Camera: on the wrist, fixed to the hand. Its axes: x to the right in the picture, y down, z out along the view.
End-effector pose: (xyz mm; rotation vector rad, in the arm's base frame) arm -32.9 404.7 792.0 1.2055 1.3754 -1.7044
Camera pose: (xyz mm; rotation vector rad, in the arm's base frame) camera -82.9 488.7 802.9 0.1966 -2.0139 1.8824
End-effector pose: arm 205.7 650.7 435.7 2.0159 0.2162 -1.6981
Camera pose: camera 238.7 739.7 409.9 -1.2286 -1.6483 1.7518
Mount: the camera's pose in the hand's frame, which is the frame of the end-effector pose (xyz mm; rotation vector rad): 14.9 -70.0 -67.5 -0.1104 -0.0611 -1.5423
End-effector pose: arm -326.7 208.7 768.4 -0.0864 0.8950 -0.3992
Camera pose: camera -391.8 144.7 731.7 -0.9118 0.6358 -1.7564
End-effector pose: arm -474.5 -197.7 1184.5 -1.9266 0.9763 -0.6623
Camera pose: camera -490.0 -217.4 1279.6 -2.5297 -0.7601 -1.3246
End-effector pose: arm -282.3 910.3 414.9 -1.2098 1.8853 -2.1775
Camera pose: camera -298.0 978.5 484.1 1.7478 -0.4789 1.1309
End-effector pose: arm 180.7 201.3 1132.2 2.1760 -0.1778 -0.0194
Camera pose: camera 209.3 293.8 1114.6 1.6956 1.4186 -0.9117
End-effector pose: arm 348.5 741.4 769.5 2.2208 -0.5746 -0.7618
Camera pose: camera 416.3 810.4 751.3 2.2176 1.3250 -1.4685
